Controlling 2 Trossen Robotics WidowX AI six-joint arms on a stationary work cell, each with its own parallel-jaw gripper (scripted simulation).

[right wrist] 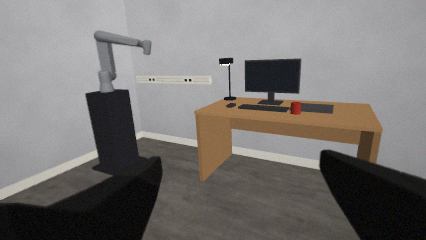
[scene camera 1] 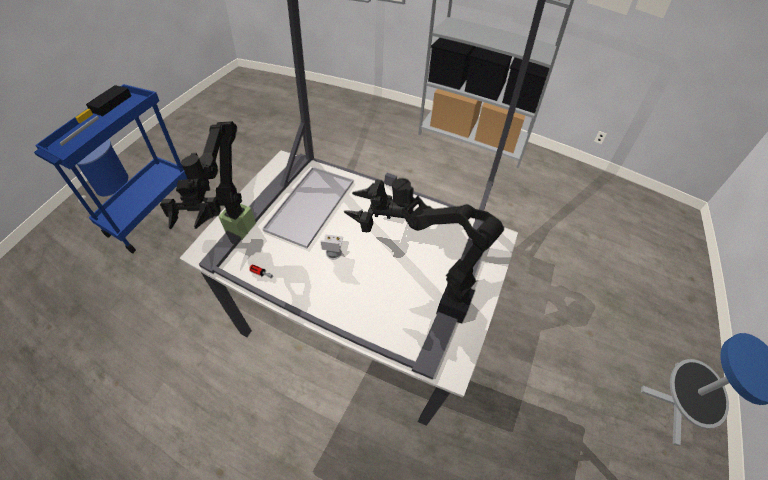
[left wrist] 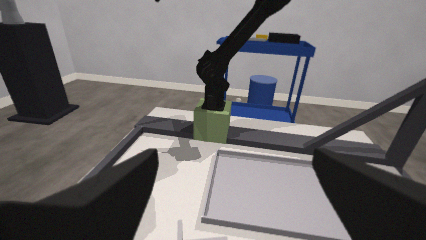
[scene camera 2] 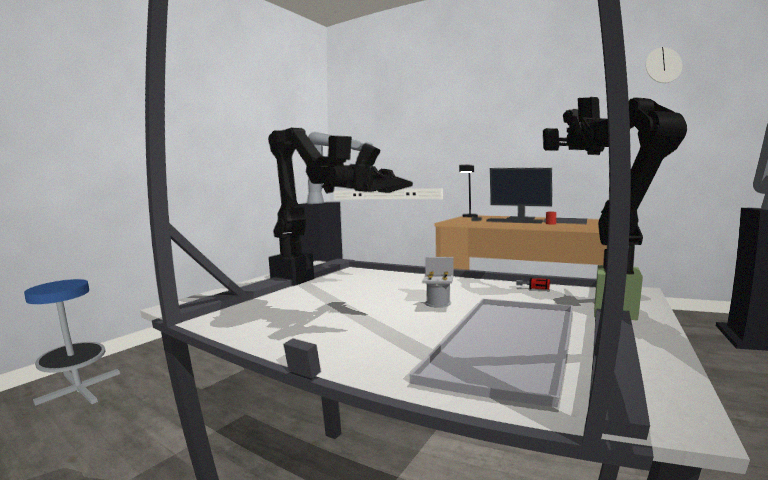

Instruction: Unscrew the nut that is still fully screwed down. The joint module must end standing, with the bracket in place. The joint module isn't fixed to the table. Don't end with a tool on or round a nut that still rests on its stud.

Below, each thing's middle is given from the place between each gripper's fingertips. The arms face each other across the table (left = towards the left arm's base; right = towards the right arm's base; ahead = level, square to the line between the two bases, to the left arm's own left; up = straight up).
Labels:
Now: the l-shaped bracket (scene camera 2: 438, 265) 22 cm below my left hand (scene camera 2: 407, 183), 10 cm to the right of it and 2 cm ahead of it. Also, from my left hand: shallow grey tray (scene camera 2: 506, 346) (31 cm to the right, 29 cm below, 16 cm behind).
Right now the l-shaped bracket is 33 cm behind my right hand (scene camera 1: 182, 228), 30 cm to the left of it and 34 cm below it. Also, from my right hand: shallow grey tray 52 cm behind, 8 cm to the left, 41 cm below.

